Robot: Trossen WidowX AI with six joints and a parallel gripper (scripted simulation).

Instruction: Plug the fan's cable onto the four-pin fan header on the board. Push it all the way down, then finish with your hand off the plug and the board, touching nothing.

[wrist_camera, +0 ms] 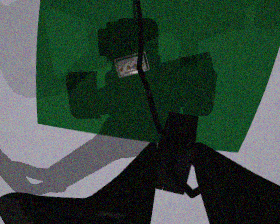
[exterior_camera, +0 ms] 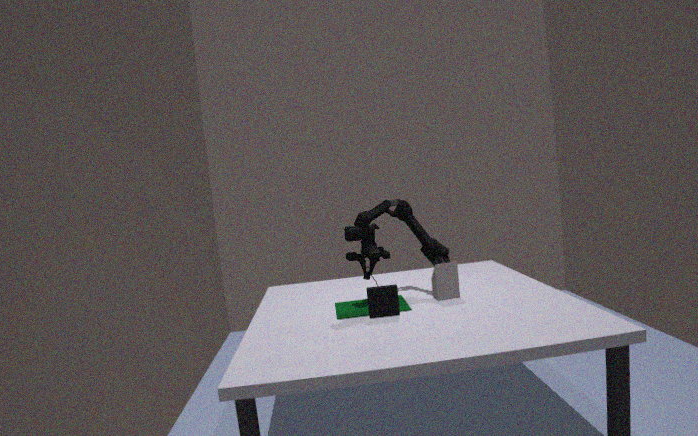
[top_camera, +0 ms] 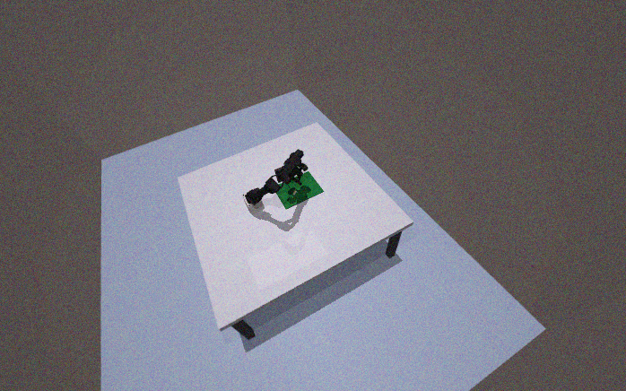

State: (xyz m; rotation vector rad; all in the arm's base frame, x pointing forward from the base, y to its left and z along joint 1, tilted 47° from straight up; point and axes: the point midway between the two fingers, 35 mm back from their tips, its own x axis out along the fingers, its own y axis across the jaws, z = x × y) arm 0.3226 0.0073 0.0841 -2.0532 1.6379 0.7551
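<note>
Now: gripper tip 14 cm above the green board, 5 cm to the right of it and 1 cm short of it. The rest, counted from my gripper tip: black fan 19 cm to the left, 7 cm below, 3 cm behind; then dark plug 1 cm to the right.
</note>
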